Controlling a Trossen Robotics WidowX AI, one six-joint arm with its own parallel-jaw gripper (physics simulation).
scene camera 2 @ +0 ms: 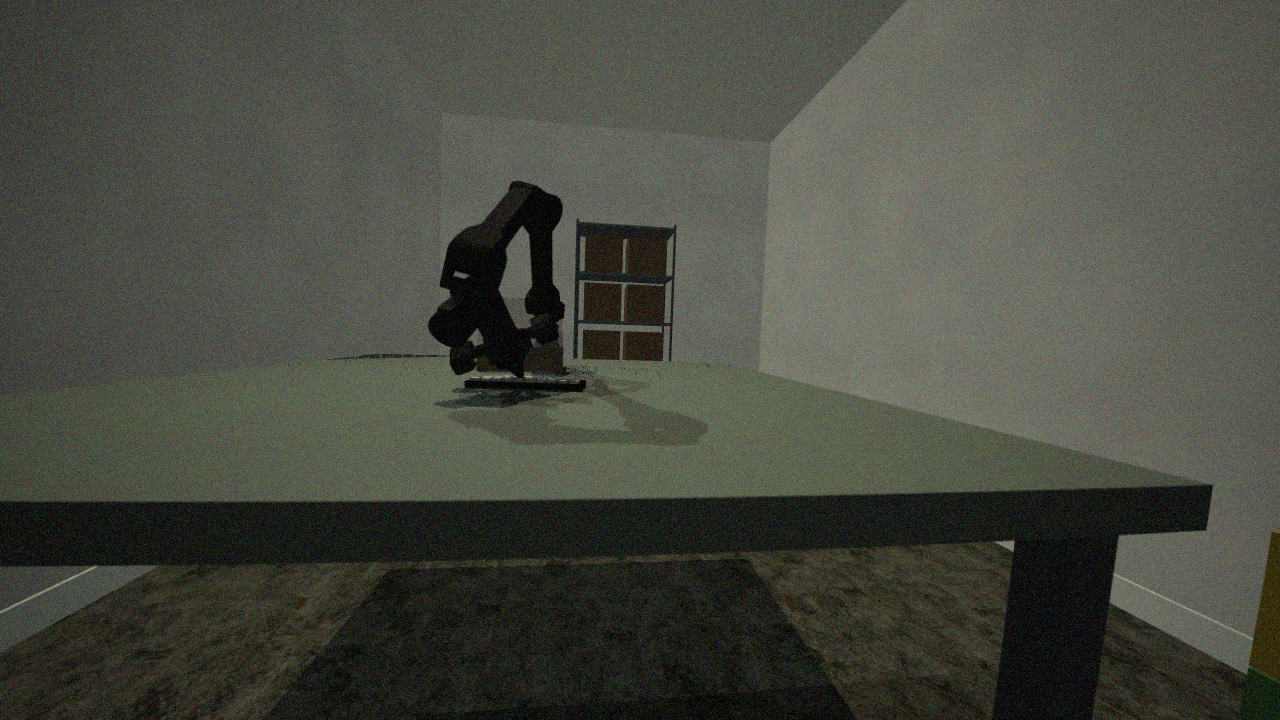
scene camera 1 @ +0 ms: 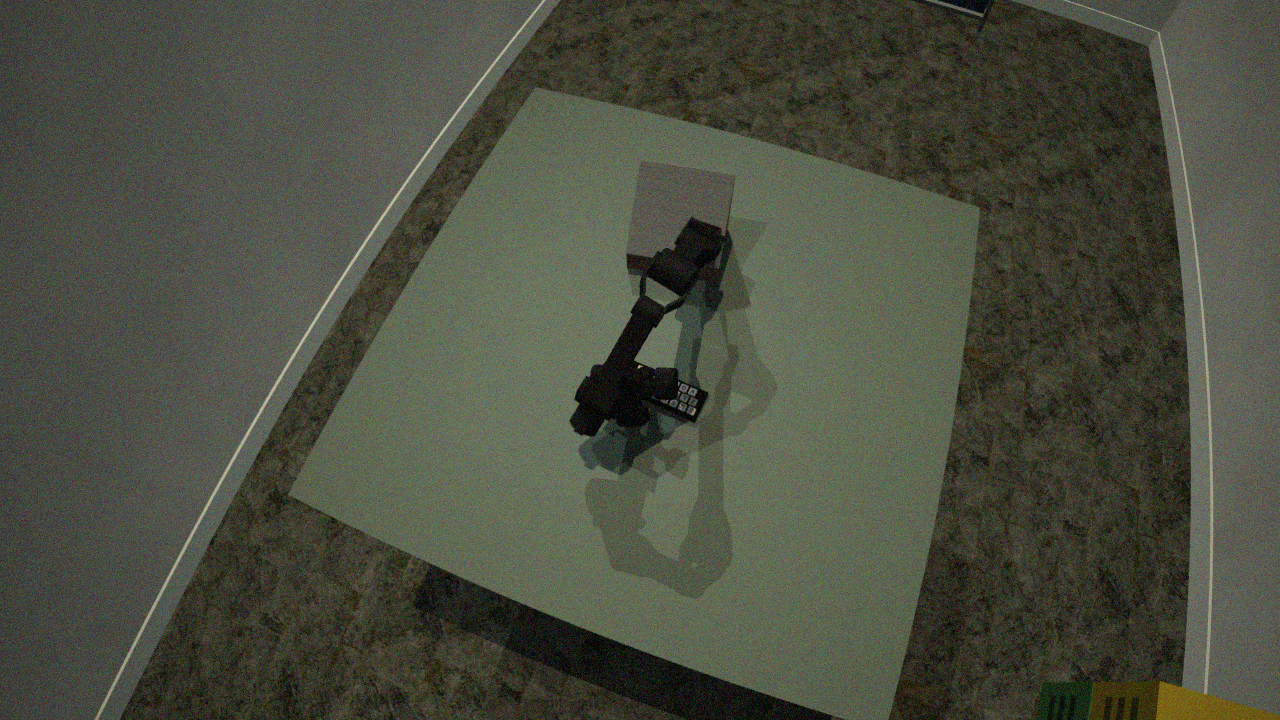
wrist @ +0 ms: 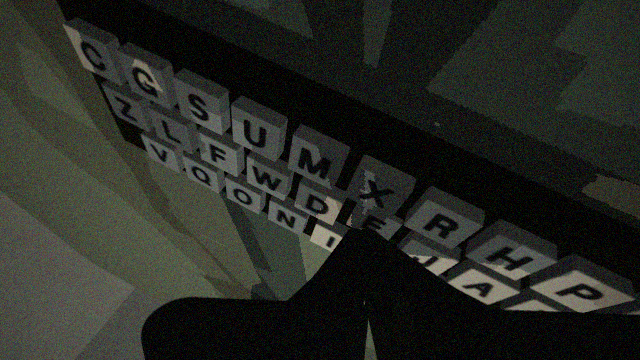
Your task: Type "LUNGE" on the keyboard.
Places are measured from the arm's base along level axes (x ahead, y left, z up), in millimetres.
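Pixels of known places: gripper, between the fingertips: (scene camera 2: 521, 377) (scene camera 1: 651, 379) (wrist: 359, 240); arm's base, origin of its link: (scene camera 1: 703, 237).
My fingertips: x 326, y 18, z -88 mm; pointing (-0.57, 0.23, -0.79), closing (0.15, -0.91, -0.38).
Observation:
Ahead of a thing's pixels: the offset from my fingertips to its top centre. Level surfaces: height alone.
The black keyboard @[dx +10, dy +14, dz +1 mm] (scene camera 1: 685, 397) (scene camera 2: 559, 385) (wrist: 320, 102) lies on the table with pale lettered keys in scrambled order. In the wrist view the L key @[dx +12, dy +79, dz +1 mm] (wrist: 171, 131), U key @[dx +31, dy +43, dz +1 mm] (wrist: 255, 135), N key @[dx -10, dy +30, dz +1 mm] (wrist: 286, 218) and G key @[dx +32, dy +84, dz +1 mm] (wrist: 145, 80) show left of the fingers. My gripper (scene camera 2: 520, 373) (wrist: 359, 240) is shut and empty, pointing down at the keyboard. Its dark fingertips overlap the lower edge of the E key @[dx +9, dy -1, dz -2 mm] (wrist: 378, 223) in the wrist view; whether they touch it or press it down cannot be told. The fingers hide keys below and right of E.
Near the fingertips are the D key @[dx +10, dy +19, dz +1 mm] (wrist: 317, 205), the X key @[dx +30, dy +3, dz +1 mm] (wrist: 381, 192) and the I key @[dx -10, dy +9, dz +1 mm] (wrist: 327, 239). The arm's base is by a pale block (scene camera 1: 680, 201) on the table @[dz -17 mm] (scene camera 1: 832, 358) (scene camera 2: 850, 447). A shelf rack (scene camera 2: 626, 231) stands far behind.

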